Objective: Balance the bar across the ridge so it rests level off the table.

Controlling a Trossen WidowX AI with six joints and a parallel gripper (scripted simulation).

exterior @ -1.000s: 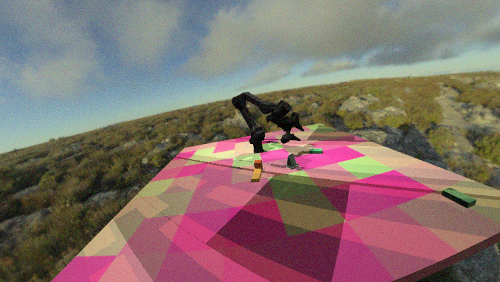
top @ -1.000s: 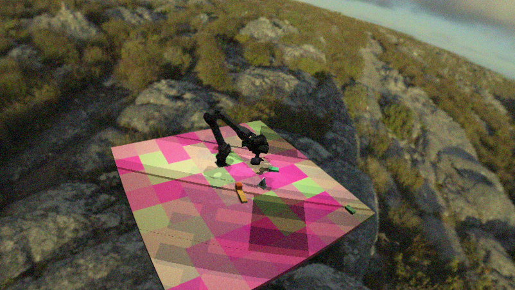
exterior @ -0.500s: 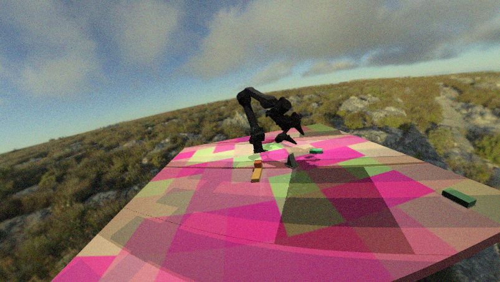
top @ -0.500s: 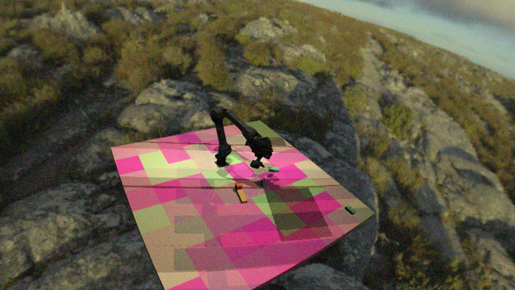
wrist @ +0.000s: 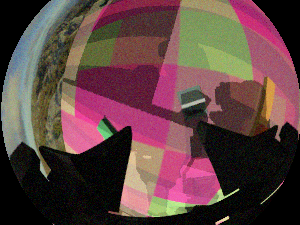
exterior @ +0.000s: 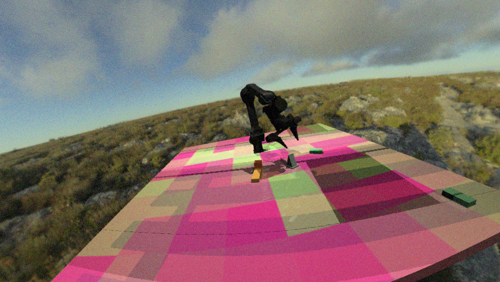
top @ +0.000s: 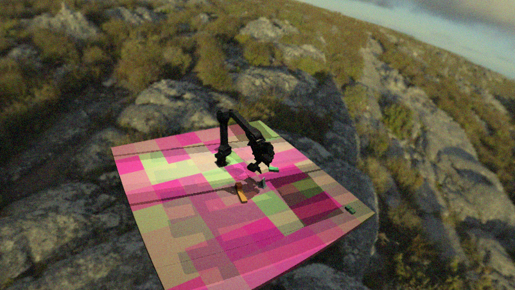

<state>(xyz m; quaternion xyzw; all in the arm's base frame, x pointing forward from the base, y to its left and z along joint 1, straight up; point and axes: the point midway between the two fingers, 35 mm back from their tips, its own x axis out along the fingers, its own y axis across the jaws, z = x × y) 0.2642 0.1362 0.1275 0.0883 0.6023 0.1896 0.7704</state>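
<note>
Now: gripper tip 2 cm short of the bar, 18 cm to the left of it and 8 cm above it. Also, from my gripper tip: dark ridge 3 cm ahead, 2 cm to the right, 7 cm below.
</note>
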